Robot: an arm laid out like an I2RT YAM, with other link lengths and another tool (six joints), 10 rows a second.
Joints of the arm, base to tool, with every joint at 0 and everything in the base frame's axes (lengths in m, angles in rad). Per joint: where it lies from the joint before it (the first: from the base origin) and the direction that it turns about. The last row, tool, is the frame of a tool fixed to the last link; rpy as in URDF.
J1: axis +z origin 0 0 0.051
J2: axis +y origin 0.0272 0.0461 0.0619
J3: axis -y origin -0.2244 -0.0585 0
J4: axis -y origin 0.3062 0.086 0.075
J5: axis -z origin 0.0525 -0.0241 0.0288
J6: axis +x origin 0.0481 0 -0.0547
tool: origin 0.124 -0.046 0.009 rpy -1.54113 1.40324 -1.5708
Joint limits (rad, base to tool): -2.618..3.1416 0..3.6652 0..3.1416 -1.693..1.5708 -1.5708..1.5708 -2.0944..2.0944
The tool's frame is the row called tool.
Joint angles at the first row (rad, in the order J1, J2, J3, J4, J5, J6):
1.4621 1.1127 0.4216 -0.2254 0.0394 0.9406
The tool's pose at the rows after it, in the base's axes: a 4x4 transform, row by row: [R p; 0 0 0 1], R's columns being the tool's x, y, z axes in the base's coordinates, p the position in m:
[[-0.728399, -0.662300, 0.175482, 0.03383], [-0.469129, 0.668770, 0.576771, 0.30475], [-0.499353, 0.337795, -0.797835, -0.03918], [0, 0, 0, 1]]
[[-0.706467, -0.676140, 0.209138, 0.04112], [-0.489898, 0.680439, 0.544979, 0.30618], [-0.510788, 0.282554, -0.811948, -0.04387], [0, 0, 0, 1]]
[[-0.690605, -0.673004, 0.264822, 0.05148], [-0.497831, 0.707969, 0.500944, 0.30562], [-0.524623, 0.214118, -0.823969, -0.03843], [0, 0, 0, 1]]
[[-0.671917, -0.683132, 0.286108, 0.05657], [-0.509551, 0.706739, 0.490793, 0.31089], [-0.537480, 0.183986, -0.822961, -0.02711], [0, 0, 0, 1]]
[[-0.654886, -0.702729, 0.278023, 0.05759], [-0.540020, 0.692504, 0.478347, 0.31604], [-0.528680, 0.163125, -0.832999, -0.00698], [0, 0, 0, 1]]
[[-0.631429, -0.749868, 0.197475, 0.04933], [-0.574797, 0.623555, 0.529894, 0.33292], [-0.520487, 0.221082, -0.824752, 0.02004], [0, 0, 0, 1]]
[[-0.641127, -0.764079, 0.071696, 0.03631], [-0.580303, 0.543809, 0.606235, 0.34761], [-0.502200, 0.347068, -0.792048, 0.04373], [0, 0, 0, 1]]
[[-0.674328, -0.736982, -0.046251, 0.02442], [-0.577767, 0.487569, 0.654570, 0.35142], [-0.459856, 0.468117, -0.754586, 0.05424], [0, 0, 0, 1]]
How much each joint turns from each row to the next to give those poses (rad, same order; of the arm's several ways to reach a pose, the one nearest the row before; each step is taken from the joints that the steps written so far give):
0.0028 0.0526 0.0110 0.0460 0.0526 -0.0285
-0.0005 0.0711 0.0347 0.0045 0.0363 -0.0292
0.0001 0.0439 0.0512 -0.0461 0.0608 -0.0138
-0.0010 0.0104 0.0439 -0.0401 0.0219 -0.0233
-0.0035 -0.0138 0.0637 -0.0946 -0.0093 -0.0305
-0.0121 -0.0423 0.0616 -0.0633 -0.0949 -0.0541
-0.0321 -0.0652 0.0264 -0.0240 -0.1544 -0.0179
-0.0418 -0.0607 -0.0147 -0.0037 -0.1512 0.0179

